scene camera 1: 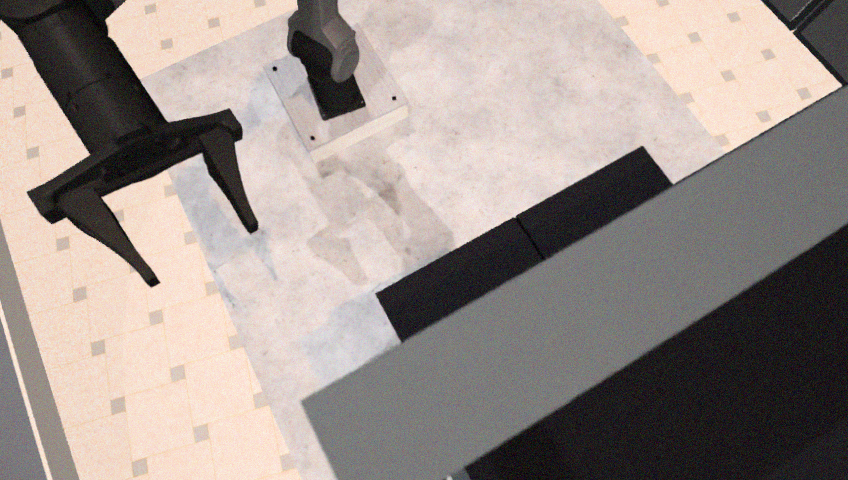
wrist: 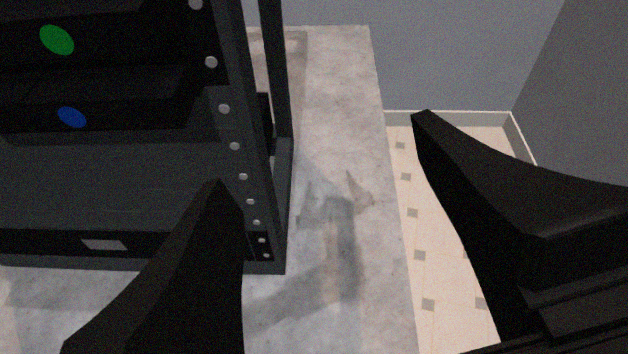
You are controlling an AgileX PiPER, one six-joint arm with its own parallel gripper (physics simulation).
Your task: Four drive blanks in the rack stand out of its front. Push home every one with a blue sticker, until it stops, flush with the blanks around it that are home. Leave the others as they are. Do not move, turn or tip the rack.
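The rack shows its grey top (scene camera 1: 565, 267) in the scene view and its right front post (wrist: 237, 125) in the wrist view. Two dark blanks (scene camera 1: 464, 279) (scene camera 1: 595, 202) stand out side by side beyond the top's edge; their stickers are hidden there. In the wrist view a blank with a green sticker (wrist: 125, 42) is at the upper left. Below it a blank with a blue sticker (wrist: 135, 114) stands out above the plain dark panels. My gripper (scene camera 1: 205, 255) (wrist: 319, 167) is open and empty. It is off to the side of the blanks, apart from them in the scene view.
The arm's pale base plate (scene camera 1: 380, 121) is on the marbled table top (scene camera 1: 505, 89). A low dark panel with a light label (wrist: 50, 245) is at the rack's bottom. Tiled floor (scene camera 1: 148, 368) (wrist: 440, 240) lies beyond the table's edge, with grey walls (wrist: 450, 50) behind.
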